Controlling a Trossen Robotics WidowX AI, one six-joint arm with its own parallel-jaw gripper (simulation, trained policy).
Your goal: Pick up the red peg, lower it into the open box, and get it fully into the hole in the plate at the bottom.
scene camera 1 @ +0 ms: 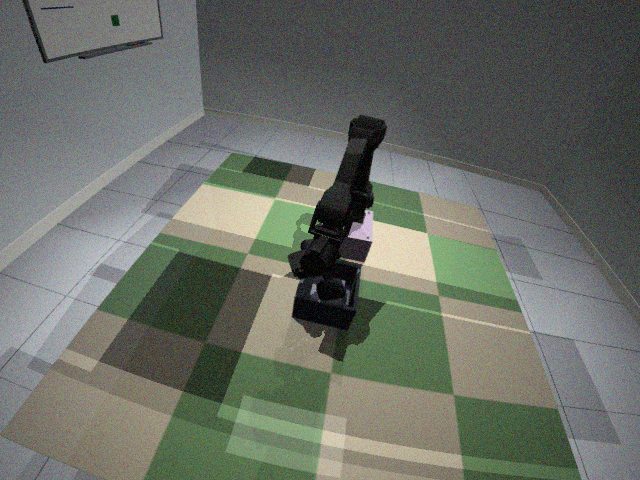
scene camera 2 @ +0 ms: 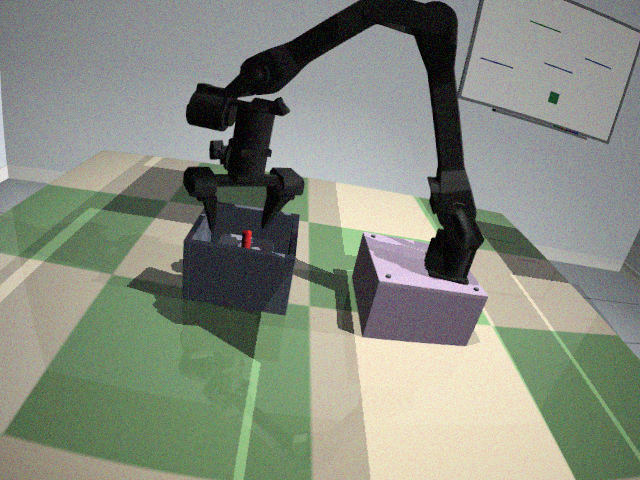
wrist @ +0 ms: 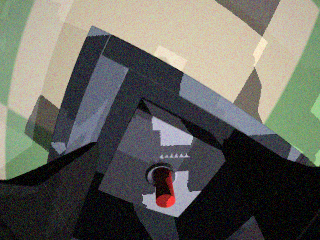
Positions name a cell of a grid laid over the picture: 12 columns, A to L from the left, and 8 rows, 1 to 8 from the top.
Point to a plate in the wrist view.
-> F5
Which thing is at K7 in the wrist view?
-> My gripper.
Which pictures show my gripper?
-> Scene camera 1, scene camera 2 and the wrist view: all of them.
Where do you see a dark box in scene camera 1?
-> G6
